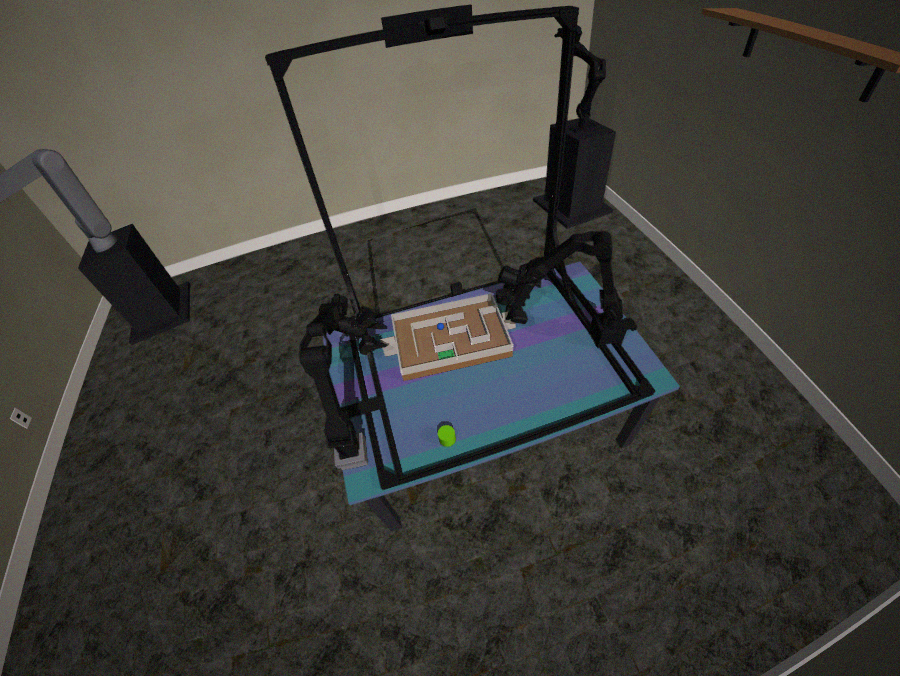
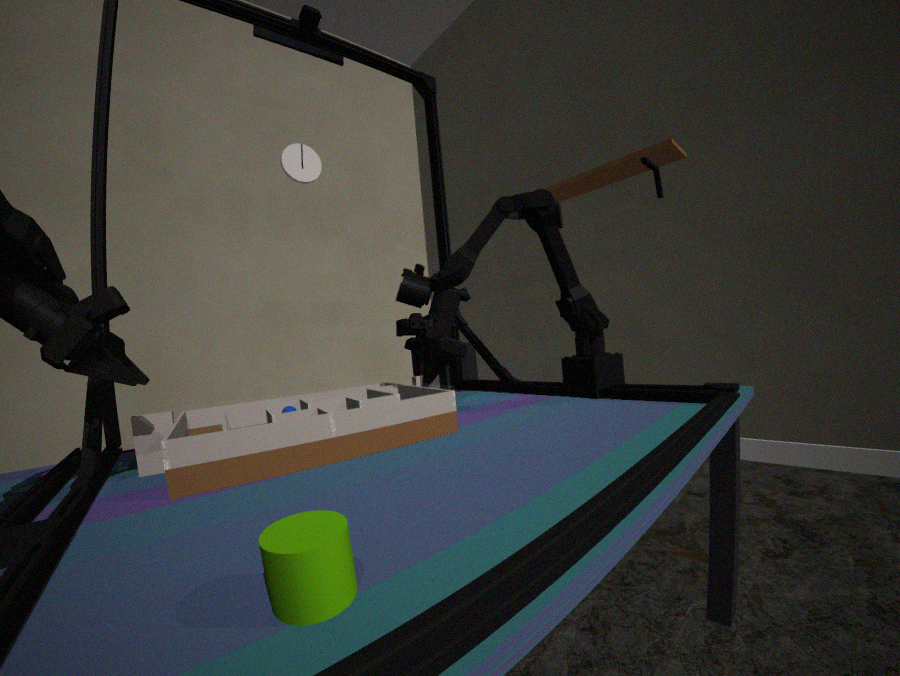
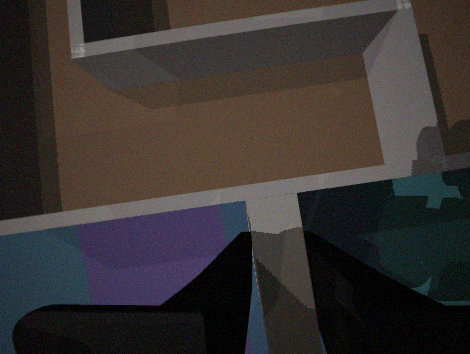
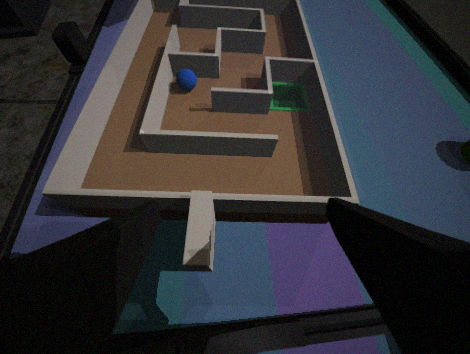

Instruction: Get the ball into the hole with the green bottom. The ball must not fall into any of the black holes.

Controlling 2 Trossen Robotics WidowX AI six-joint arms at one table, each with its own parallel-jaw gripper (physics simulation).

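Observation:
A wooden maze board (image 1: 422, 368) (image 2: 313, 452) (image 4: 100, 116) (image 3: 163, 204) with grey walls lies at the back of the table. A blue ball (image 1: 439, 326) (image 2: 289, 409) (image 4: 186, 79) rests in an inner corner of the maze. The green-bottomed hole (image 1: 445, 353) (image 4: 289, 96) is a few passages away. Dark holes (image 4: 251, 82) (image 4: 209, 49) sit in between. My left gripper (image 1: 512, 315) (image 2: 434, 376) (image 3: 274, 241) is shut on the board's grey handle (image 3: 275, 214). My right gripper (image 1: 380, 338) (image 4: 243, 207) is open, its fingers wide on either side of the other handle (image 4: 200, 225).
A lime green cylinder (image 1: 446, 435) (image 2: 308, 566) stands near the table's front edge. A black frame (image 1: 515, 439) (image 2: 528, 577) runs around the striped table top (image 1: 528, 389), with tall uprights behind the board.

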